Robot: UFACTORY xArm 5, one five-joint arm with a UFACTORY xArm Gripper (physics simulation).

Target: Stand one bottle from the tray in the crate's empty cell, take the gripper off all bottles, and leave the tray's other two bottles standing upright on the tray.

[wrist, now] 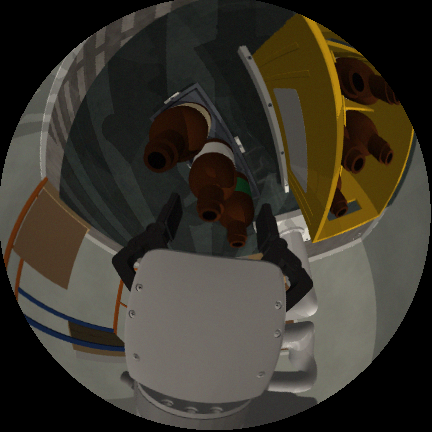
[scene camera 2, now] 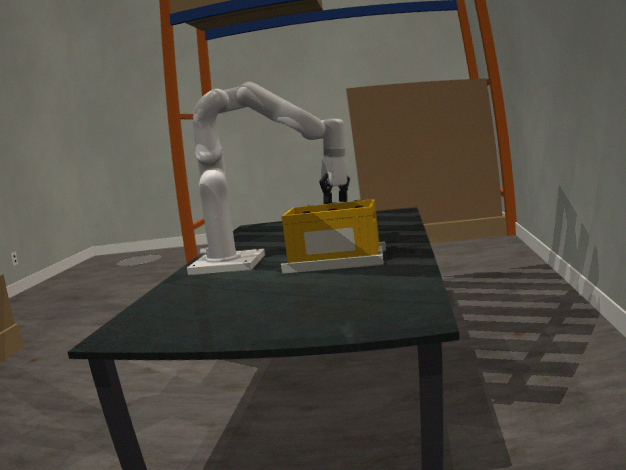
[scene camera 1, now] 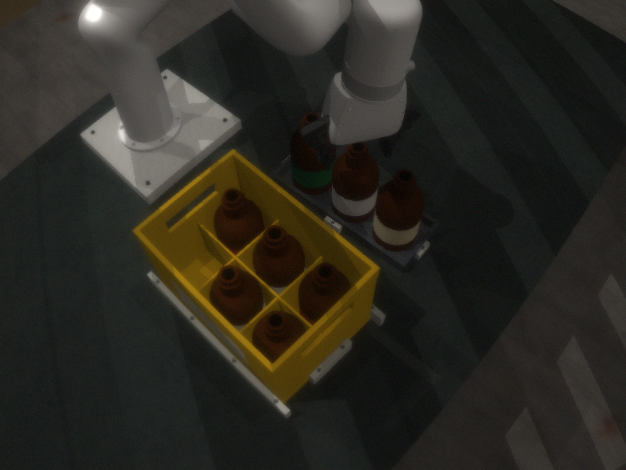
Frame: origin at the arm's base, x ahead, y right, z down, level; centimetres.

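Seen in the pictures: gripper, fingertip midpoint: (wrist: 219, 207) (scene camera 1: 354, 156); arm's base, link origin: (wrist: 289, 235) (scene camera 2: 223, 258) (scene camera 1: 150, 126).
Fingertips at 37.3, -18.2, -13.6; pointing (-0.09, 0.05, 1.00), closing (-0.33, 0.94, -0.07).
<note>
Offsets run from my fingertips to a thing's top centre, as dx, dy, dz. "spot": to the spot under its first point.
My gripper (scene camera 1: 355, 150) (scene camera 2: 335, 200) (wrist: 219, 207) is open and empty, just above the tray's bottles. In the wrist view the necks of the white-label bottle @(-1.3, -1.6, +0.2) (scene camera 1: 354, 204) (wrist: 212, 172) and the green-label bottle @(-9.7, +0.4, +0.2) (scene camera 1: 312, 178) (wrist: 240, 207) show between the fingers. In scene camera 1 one finger overlaps the green-label bottle. The cream-label bottle @(+6.9, -3.6, +0.2) (scene camera 1: 397, 232) (wrist: 181, 125) is at the tray's far end. All three stand upright on the tray @(spot: +13.0, -0.6, +13.6) (scene camera 1: 406, 262) (wrist: 196, 91). The yellow crate @(+4.1, +20.5, -1.3) (scene camera 1: 364, 298) (scene camera 2: 364, 237) (wrist: 315, 100) holds several brown bottles; its empty cell @(spot: -6.6, +25.4, +15.4) (scene camera 1: 199, 268) is at the corner near the robot base.
The white robot base (scene camera 1: 103, 139) (scene camera 2: 202, 266) stands beside the crate's empty-cell end. White rails (scene camera 1: 217, 345) (scene camera 2: 331, 264) (wrist: 272, 120) lie along the crate. The crate's high walls and dividers stand beside the tray. The crate hides the tray in scene camera 2.
</note>
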